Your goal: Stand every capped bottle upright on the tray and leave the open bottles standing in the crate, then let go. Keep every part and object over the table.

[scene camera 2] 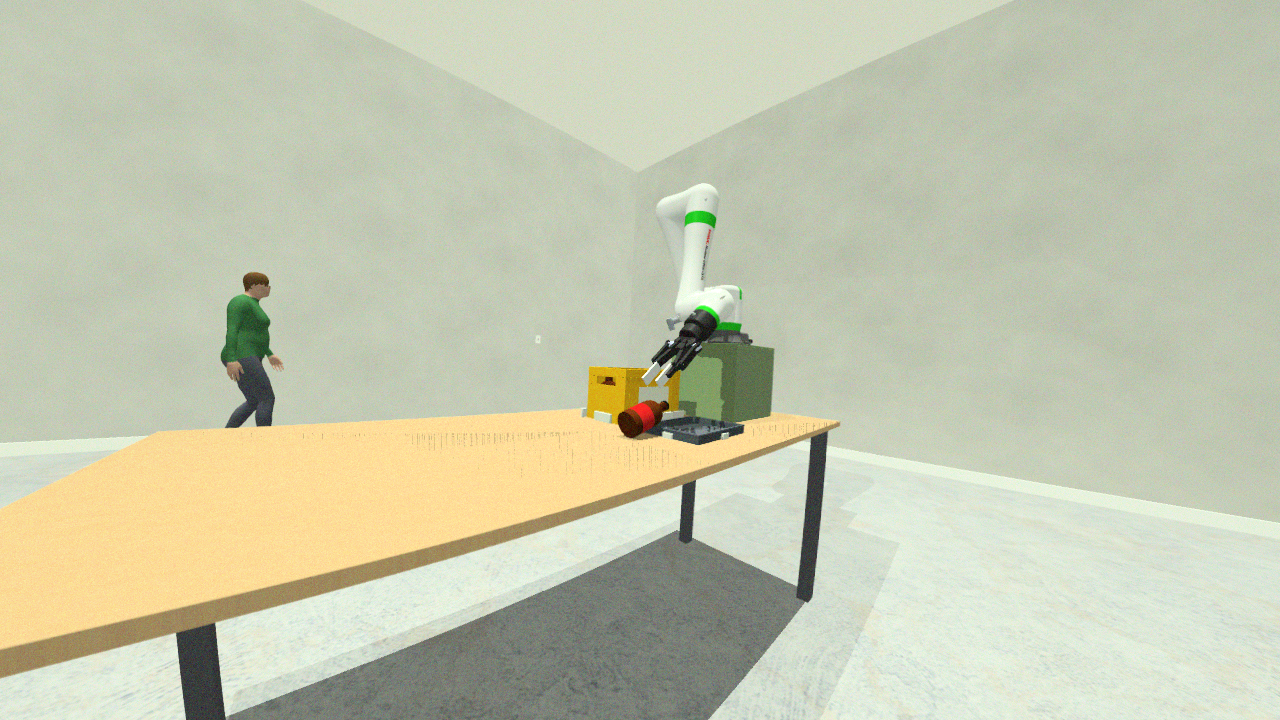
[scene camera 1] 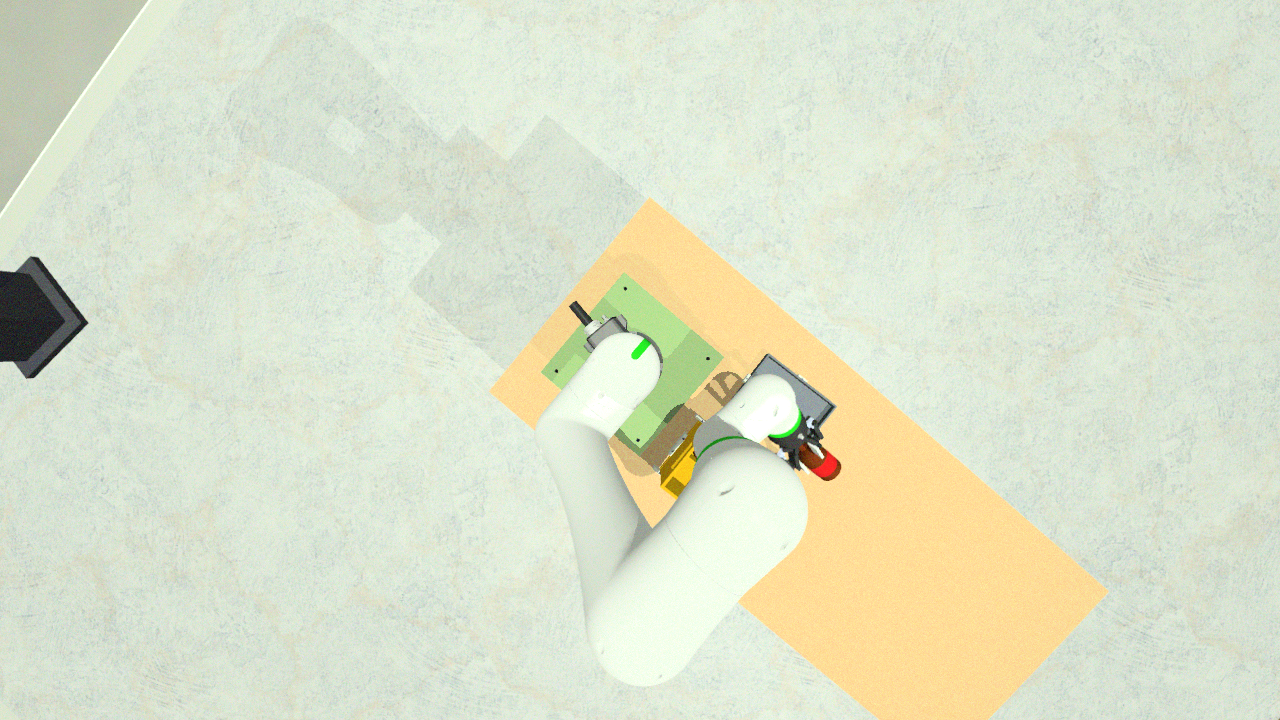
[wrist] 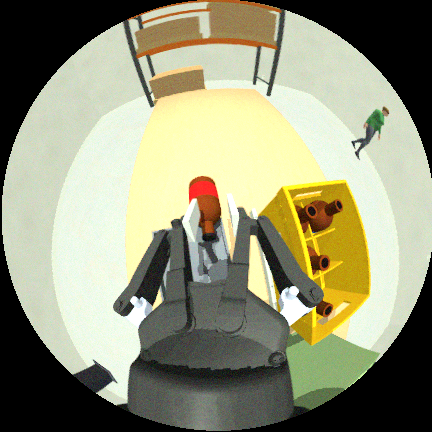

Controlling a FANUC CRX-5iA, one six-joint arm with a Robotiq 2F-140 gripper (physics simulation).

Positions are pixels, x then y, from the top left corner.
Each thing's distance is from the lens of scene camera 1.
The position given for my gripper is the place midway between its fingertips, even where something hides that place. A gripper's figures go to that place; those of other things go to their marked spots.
my gripper point(scene camera 1: 811, 462): 1.25 m
grey tray point(scene camera 1: 811, 402): 1.36 m
